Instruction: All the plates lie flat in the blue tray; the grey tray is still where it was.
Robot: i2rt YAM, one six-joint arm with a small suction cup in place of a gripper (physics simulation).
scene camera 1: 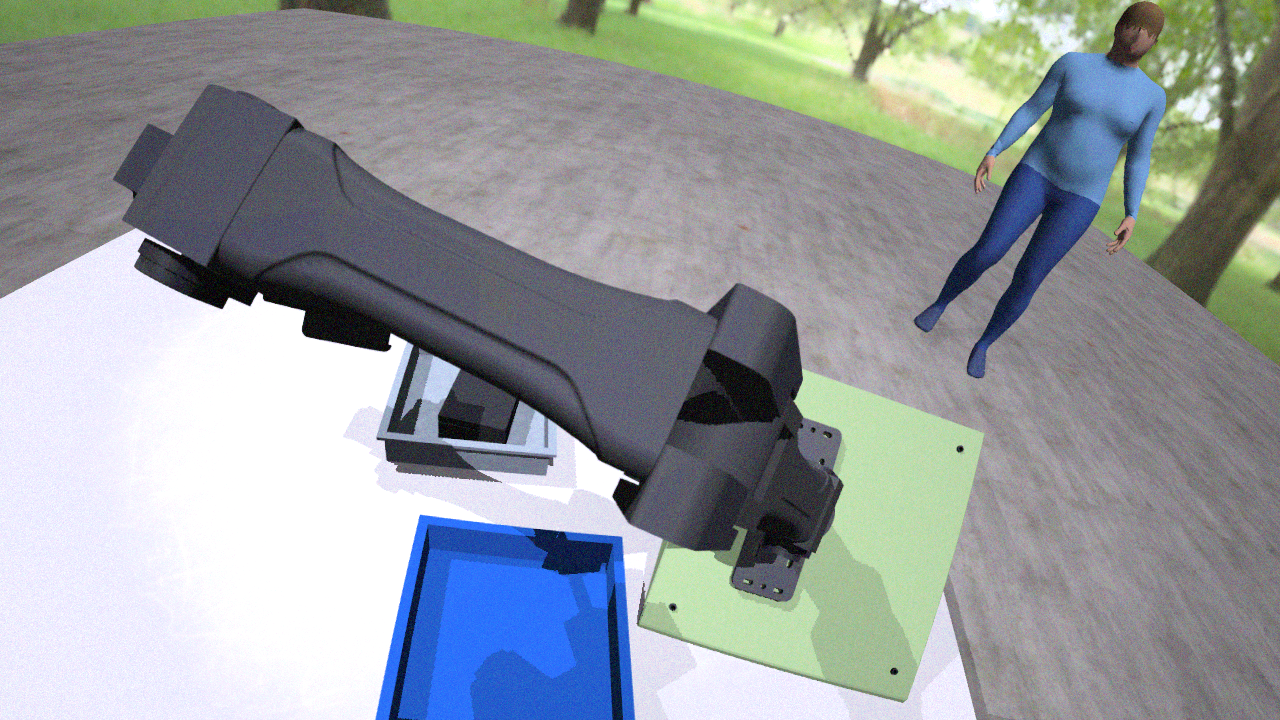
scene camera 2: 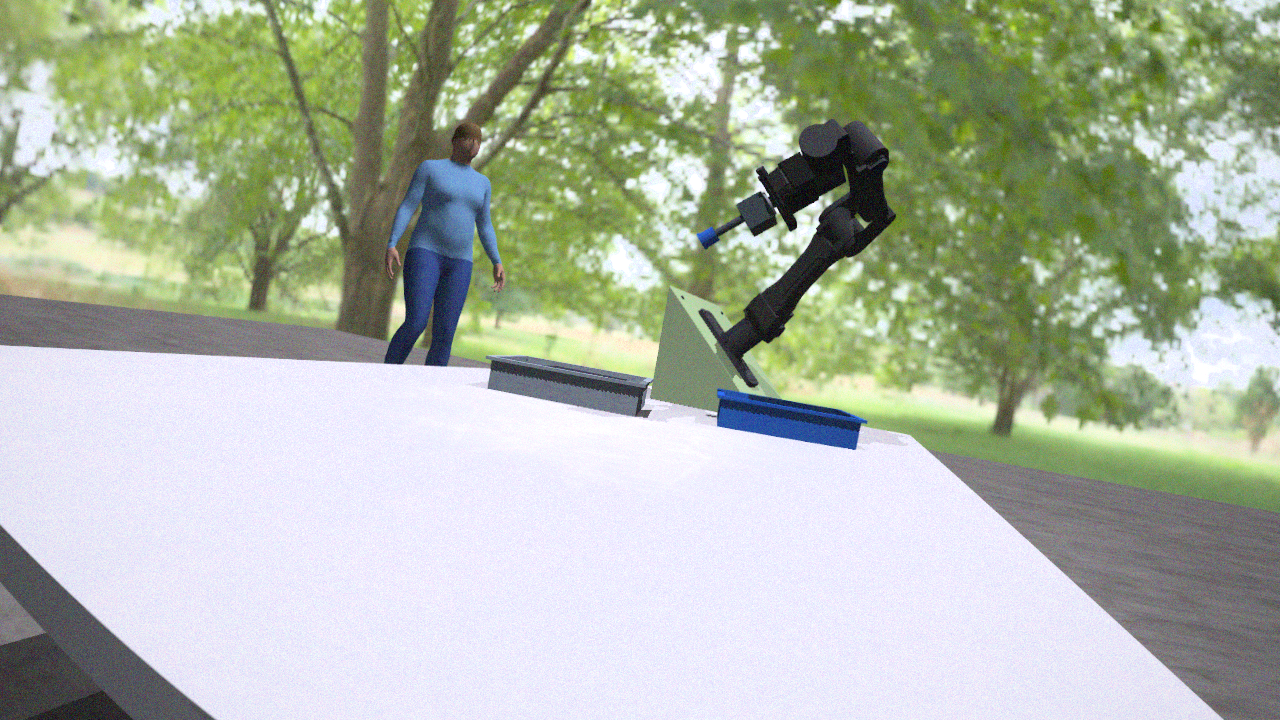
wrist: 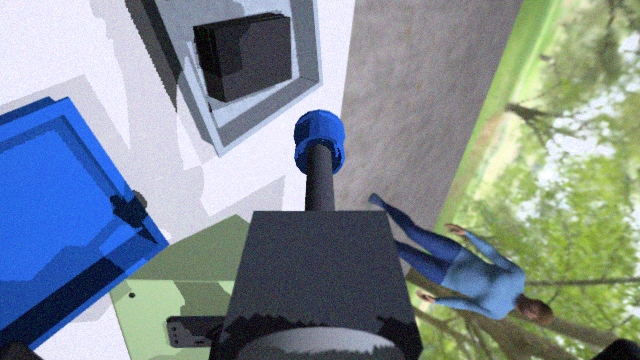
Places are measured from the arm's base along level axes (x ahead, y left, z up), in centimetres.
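Where they show: hand, tool point: point(scene camera 2: 701, 241) point(wrist: 319, 133); arm's base, link origin: point(scene camera 2: 727, 348).
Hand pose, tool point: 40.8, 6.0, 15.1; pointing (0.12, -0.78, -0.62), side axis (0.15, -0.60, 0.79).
Observation:
Things, the pixels of their centre, and the offset from my tool point, as dx, dy, dz. Level surfaces: height alone.
- grey tray, body centre: point(scene camera 1: 475, 396) point(wrist: 252, 44) point(scene camera 2: 574, 383) +1.4, -17.3, -25.6
- blue tray, body centre: point(scene camera 1: 512, 638) point(wrist: 3, 249) point(scene camera 2: 783, 417) -17.8, +13.9, -25.6
- white table, surface height: dz -28.1
Black plates point(scene camera 1: 483, 402) point(wrist: 255, 57) sit as a stack in the grey tray point(scene camera 1: 465, 445) point(scene camera 2: 568, 389) point(wrist: 311, 50); how many there are cannot be told. The arm partly covers them in scene camera 1, and the tray wall hides them in scene camera 2. The blue tray point(scene camera 1: 519, 528) point(scene camera 2: 787, 424) point(wrist: 85, 134) stands beside the grey tray, and no plate shows on the visible part of its floor. My gripper, a blue suction cup point(scene camera 2: 707, 237) point(wrist: 320, 135), is open with nothing on it. It hangs high above the table, tilted, clear of both trays. It is hidden in scene camera 1.
A green sloped base block point(scene camera 1: 881, 519) point(scene camera 2: 693, 358) point(wrist: 150, 305) carries the arm's mount beside the trays. The trays stand on a white table point(scene camera 1: 223, 537) point(scene camera 2: 554, 537). A person in blue point(scene camera 1: 1078, 125) point(scene camera 2: 444, 210) point(wrist: 485, 277) stands beyond the table.

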